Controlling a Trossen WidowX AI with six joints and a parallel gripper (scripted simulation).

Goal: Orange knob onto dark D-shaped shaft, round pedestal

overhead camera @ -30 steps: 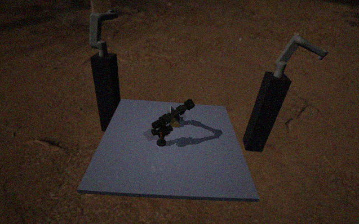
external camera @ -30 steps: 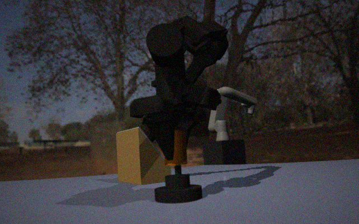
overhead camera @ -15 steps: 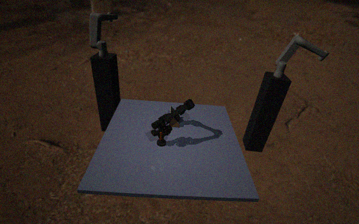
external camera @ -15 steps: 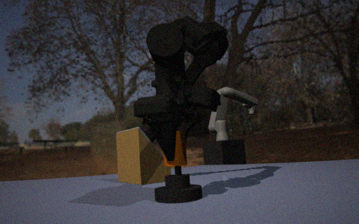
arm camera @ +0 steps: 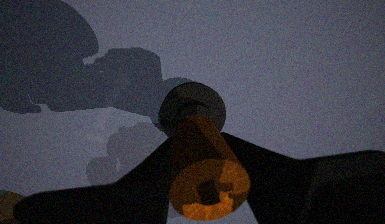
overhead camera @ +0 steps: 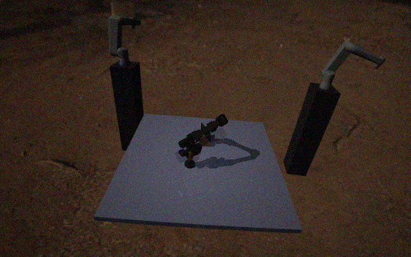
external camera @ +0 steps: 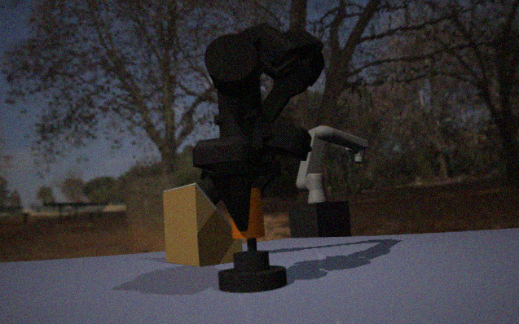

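Right now the orange knob is 2 cm above my gripper tip. From my gripper tip the other things lie so: pedestal 4 cm below.
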